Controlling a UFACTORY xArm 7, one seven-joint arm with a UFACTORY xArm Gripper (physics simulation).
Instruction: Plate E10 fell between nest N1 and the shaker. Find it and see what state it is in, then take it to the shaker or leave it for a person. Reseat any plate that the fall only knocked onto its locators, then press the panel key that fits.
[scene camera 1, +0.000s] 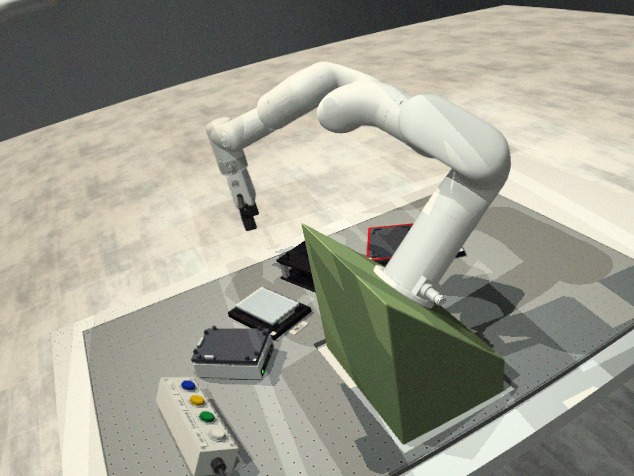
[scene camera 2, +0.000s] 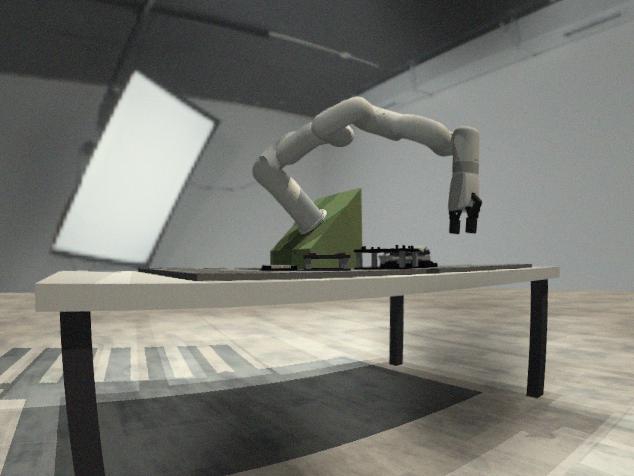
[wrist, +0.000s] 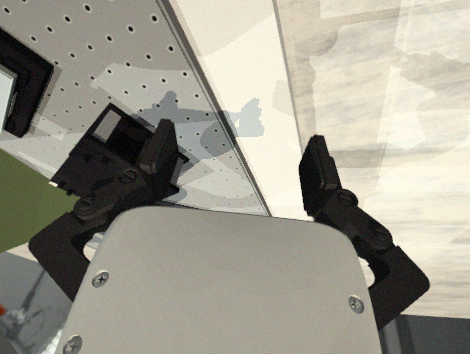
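Where they show: gripper, fingertip midpoint: (scene camera 1: 252, 222) (scene camera 2: 462, 233) (wrist: 240, 143); arm's base, link origin: (scene camera 1: 402, 288) (scene camera 2: 313, 222).
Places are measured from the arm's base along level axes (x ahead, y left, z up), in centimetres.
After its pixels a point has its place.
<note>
My gripper (scene camera 1: 248, 219) {x 61.7, y 3.5, z -7.6 cm} (scene camera 2: 463, 225) {x 61.7, y 3.5, z -7.6 cm} (wrist: 240, 143) {x 61.7, y 3.5, z -7.6 cm} is open and empty, high above the far edge of the board. A pale plate (scene camera 1: 267, 304) {x 33.1, y 14.7, z -13.9 cm} (wrist: 6, 92) {x 38.2, y 11.9, z -13.9 cm} lies on a black nest (scene camera 1: 239, 317) {x 35.4, y 21.3, z -15.5 cm} (wrist: 39, 80) {x 41.2, y 11.1, z -15.6 cm}; I cannot read its label or tell whether it is fully seated. The shaker (scene camera 1: 230, 370) {x 18.5, y 30.6, z -14.3 cm}, a light grey box with a dark top and a green light, stands beside that nest, and its top shows no plate. The key panel (scene camera 1: 176, 422) {x 7.8, y 45.0, z -10.5 cm} has blue (scene camera 1: 187, 384) {x 15.1, y 40.0, z -9.9 cm}, yellow (scene camera 1: 196, 400) {x 9.9, y 40.0, z -9.9 cm}, green (scene camera 1: 206, 416) {x 5.0, y 40.0, z -9.9 cm} and white (scene camera 1: 217, 434) {x -0.1, y 39.9, z -9.9 cm} keys. I cannot identify plate E10 in these views.
A raised black stand (scene camera 1: 296, 260) {x 40.8, y 2.0, z -11.2 cm} (wrist: 75, 162) {x 39.6, y 3.1, z -11.2 cm} is partly hidden by the green wedge base (scene camera 1: 358, 307) {x -5.2, y 12.5, z 5.4 cm} (scene camera 2: 335, 225) {x 14.3, y -1.4, z -2.2 cm}. A dark platform with a red outline (scene camera 1: 386, 241) {x 34.1, y -20.5, z -13.0 cm} stands behind the arm. A small pale label (scene camera 1: 298, 327) {x 24.1, y 12.0, z -16.8 cm} lies beside the nest. The board (scene camera 1: 128, 358) {x 41.3, y 48.1, z -17.0 cm} rests on the table (scene camera 2: 307, 294) {x 60.0, y -47.7, z -20.8 cm}.
</note>
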